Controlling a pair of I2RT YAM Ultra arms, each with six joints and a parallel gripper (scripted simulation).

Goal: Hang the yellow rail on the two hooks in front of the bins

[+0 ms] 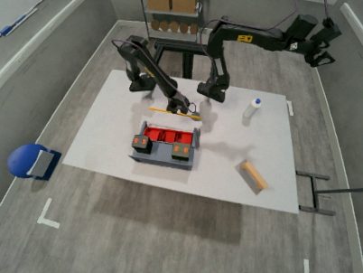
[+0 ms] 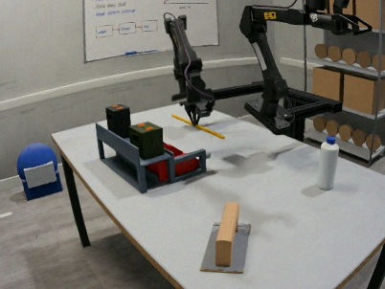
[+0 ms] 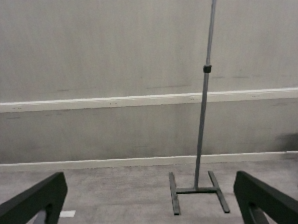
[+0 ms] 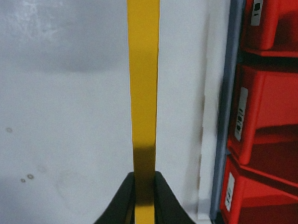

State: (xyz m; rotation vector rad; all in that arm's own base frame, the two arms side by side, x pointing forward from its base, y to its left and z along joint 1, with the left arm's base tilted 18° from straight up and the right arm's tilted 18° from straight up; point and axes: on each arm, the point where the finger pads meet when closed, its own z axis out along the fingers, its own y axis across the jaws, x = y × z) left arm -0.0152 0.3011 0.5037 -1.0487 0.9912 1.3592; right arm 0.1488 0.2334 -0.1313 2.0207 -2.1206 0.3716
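Observation:
The yellow rail lies 1 cm below my right hand. From my right hand the other things lie so: green box: 28 cm ahead, 9 cm to the left, 3 cm above; blue-grey shelf: 21 cm ahead, 2 cm to the right, 6 cm below; white bottle: 13 cm behind, 57 cm to the left, 4 cm below.

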